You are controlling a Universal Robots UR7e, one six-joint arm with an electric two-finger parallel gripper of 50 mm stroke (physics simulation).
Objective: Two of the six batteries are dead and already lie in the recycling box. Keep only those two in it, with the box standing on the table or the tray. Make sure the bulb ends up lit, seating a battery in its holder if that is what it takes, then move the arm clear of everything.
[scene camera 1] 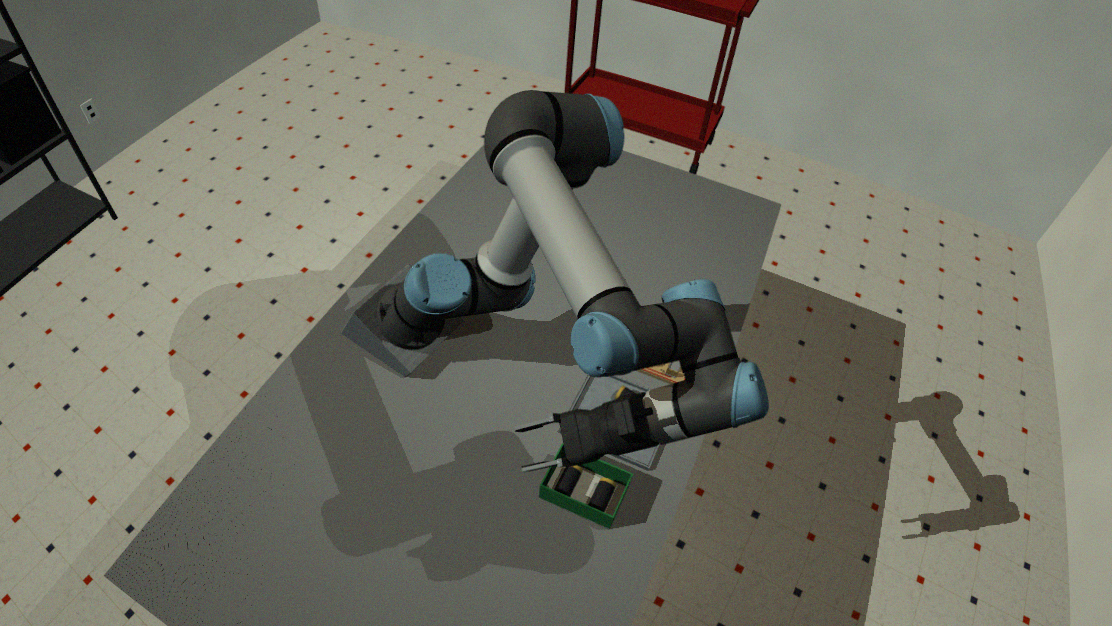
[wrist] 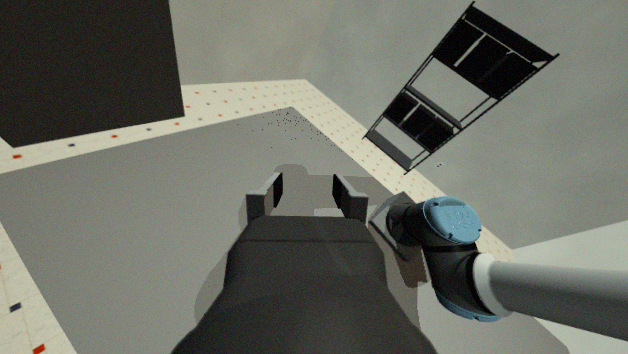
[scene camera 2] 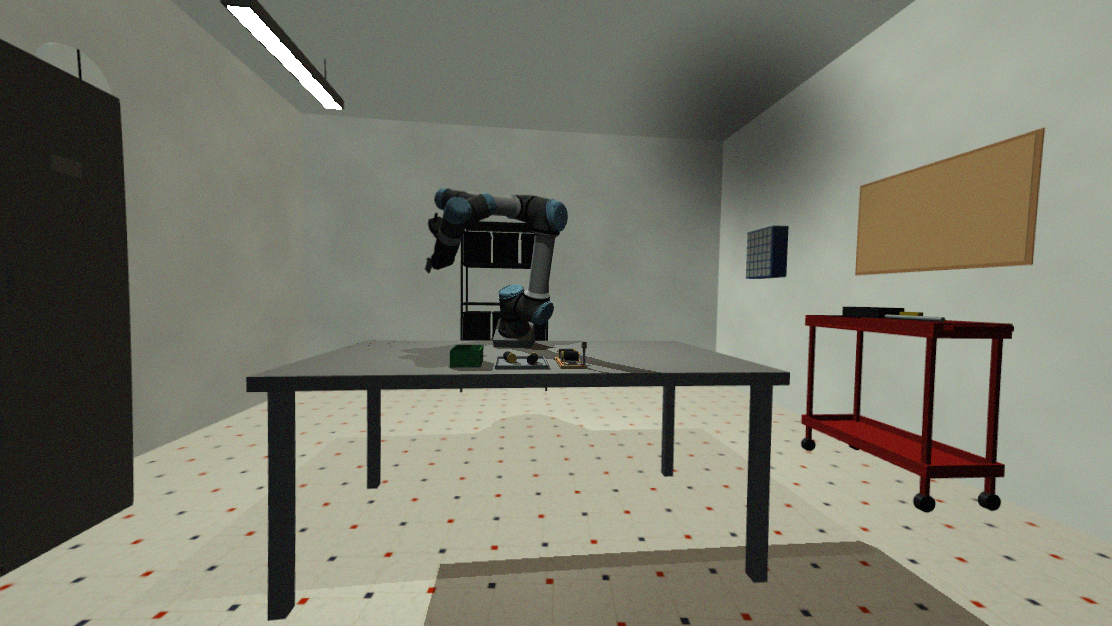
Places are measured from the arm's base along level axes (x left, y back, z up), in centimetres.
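Pixels of known places: gripper, fingertip midpoint: [scene camera 1: 522, 449] [wrist: 307, 184] [scene camera 2: 434, 268]; arm's base, origin of the base link: [scene camera 1: 409, 316] [wrist: 406, 224] [scene camera 2: 514, 329].
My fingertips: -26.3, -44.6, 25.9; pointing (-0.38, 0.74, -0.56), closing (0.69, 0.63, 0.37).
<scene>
Ahead of a thing's pixels: the offset from my fingertips to its top centre, as dx, dy, dz.
My gripper [scene camera 1: 522, 448] [scene camera 2: 427, 267] [wrist: 307, 184] is open and empty, high above the table. The green recycling box {+13.4, -6.6, -28.2} [scene camera 1: 575, 510] [scene camera 2: 466, 356] stands on the table; two dark batteries {+13.2, -3.0, -30.4} [scene camera 1: 568, 480] {+13.7, -10.2, -30.4} [scene camera 1: 601, 494] lie in it. Beside it is the tray {+32.4, -5.1, -33.0} [scene camera 2: 521, 367], mostly hidden by the arm in scene camera 1. Two batteries {+28.2, -2.7, -30.4} [scene camera 2: 509, 356] {+36.6, -5.5, -30.4} [scene camera 2: 532, 359] lie on it. The wooden-based holder [scene camera 1: 665, 374] [scene camera 2: 571, 364] stands past the tray, with dark and yellow battery shapes {+50.1, -3.7, -29.6} [scene camera 2: 568, 355] in it; their number and seating are unclear. The bulb post {+54.4, -12.6, -27.2} [scene camera 2: 584, 349] looks dark on top; whether the bulb is lit is unclear.
The grey table [scene camera 1: 256, 544] [scene camera 2: 326, 381] [wrist: 125, 225] carries the arm's base [scene camera 1: 404, 318] [wrist: 405, 225]. The forearm and wrist hang above the tray and holder. A red cart [scene camera 1: 661, 108] [scene camera 2: 879, 325] and a black shelf unit [scene camera 2: 463, 287] [wrist: 425, 62] stand away from the table.
</scene>
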